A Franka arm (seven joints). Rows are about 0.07 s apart.
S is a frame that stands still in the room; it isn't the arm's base.
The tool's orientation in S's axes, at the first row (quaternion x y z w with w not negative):
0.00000, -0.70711, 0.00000, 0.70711
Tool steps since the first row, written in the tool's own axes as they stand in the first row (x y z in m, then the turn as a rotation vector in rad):
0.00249, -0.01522, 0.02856, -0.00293, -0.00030, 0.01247
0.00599, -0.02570, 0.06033, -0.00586, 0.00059, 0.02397
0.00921, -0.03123, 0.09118, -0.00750, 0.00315, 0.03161
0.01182, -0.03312, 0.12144, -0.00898, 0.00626, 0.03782
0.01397, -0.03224, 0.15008, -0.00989, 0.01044, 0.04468
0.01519, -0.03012, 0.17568, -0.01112, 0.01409, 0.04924
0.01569, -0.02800, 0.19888, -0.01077, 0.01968, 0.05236
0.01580, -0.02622, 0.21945, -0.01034, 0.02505, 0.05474
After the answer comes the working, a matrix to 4 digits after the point.
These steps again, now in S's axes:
-0.02856, -0.01522, 0.00249, -0.01247, -0.00030, -0.00293
-0.06033, -0.02570, 0.00599, -0.02397, 0.00059, -0.00586
-0.09118, -0.03123, 0.00921, -0.03161, 0.00315, -0.00750
-0.12144, -0.03312, 0.01182, -0.03782, 0.00626, -0.00898
-0.15008, -0.03224, 0.01397, -0.04468, 0.01044, -0.00989
-0.17568, -0.03012, 0.01519, -0.04924, 0.01409, -0.01112
-0.19888, -0.02800, 0.01569, -0.05236, 0.01968, -0.01077
-0.21945, -0.02622, 0.01580, -0.05474, 0.02505, -0.01034

The tool's axes in the first row as the columns of a matrix, in S's axes (rounded; the answer above uses it unrounded):
0.0000, 0.0000, -1.0000
0.0000, 1.0000, 0.0000
1.0000, 0.0000, 0.0000

